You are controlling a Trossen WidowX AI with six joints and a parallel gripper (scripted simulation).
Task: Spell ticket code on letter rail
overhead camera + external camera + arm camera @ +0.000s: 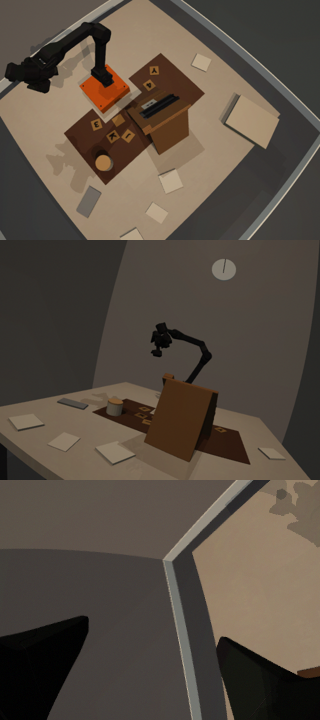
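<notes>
Right now my gripper tip is 540 mm to the right of the tile marked 4, 380 mm above it and 180 mm short of it. From my gripper tip the other things lie so: dark brown mat (380 mm below, 360 mm to the left, 240 mm ahead); lidded jar (430 mm ahead, 350 mm below, 90 mm to the left); pale ticket (460 mm to the left, 310 mm ahead, 290 mm below).
</notes>
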